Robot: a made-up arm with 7 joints.
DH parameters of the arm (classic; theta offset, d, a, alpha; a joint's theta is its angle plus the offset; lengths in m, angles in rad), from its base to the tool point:
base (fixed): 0 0 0 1.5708
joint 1: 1.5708 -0.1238 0 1.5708
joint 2: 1.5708 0 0 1.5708
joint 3: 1.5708 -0.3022 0 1.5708
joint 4: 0 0 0 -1.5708
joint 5: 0 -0.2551 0 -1.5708
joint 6: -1.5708 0 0 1.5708
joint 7: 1.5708 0 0 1.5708
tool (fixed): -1.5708 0 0 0
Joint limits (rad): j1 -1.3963..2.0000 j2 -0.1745..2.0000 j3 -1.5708..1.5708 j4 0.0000..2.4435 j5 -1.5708..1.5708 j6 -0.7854..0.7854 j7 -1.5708..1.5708
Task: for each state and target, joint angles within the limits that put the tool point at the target. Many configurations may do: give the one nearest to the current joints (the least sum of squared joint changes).
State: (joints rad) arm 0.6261 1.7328 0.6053 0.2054 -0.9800 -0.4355 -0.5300
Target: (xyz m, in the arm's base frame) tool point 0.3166 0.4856 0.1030
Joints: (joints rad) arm 1.1992 0.8949 0.1197 0.9842 -0.9800 -0.4355 -0.5300
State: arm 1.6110 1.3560 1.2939 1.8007 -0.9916 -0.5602 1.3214
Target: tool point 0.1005 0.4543 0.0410
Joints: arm 1.4231 0.5134 1.3460 1.8024 -0.9916 -0.5602 1.3214
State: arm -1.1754 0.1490 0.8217 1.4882 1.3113 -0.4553 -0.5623
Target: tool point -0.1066 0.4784 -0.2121
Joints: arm -1.0982 0.5312 0.9790 1.4034 1.3113 -0.4553 -0.5623
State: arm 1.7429 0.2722 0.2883 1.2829 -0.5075 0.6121 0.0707
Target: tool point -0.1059 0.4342 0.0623
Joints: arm 2.0000 1.0207 1.1453 1.8667 -0.5075 0.6121 0.0707
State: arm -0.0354 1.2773 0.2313 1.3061 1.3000 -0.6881 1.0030
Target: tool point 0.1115 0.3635 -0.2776
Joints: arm -0.6359 1.0088 -0.0205 1.6321 1.3000 -0.6881 1.0030
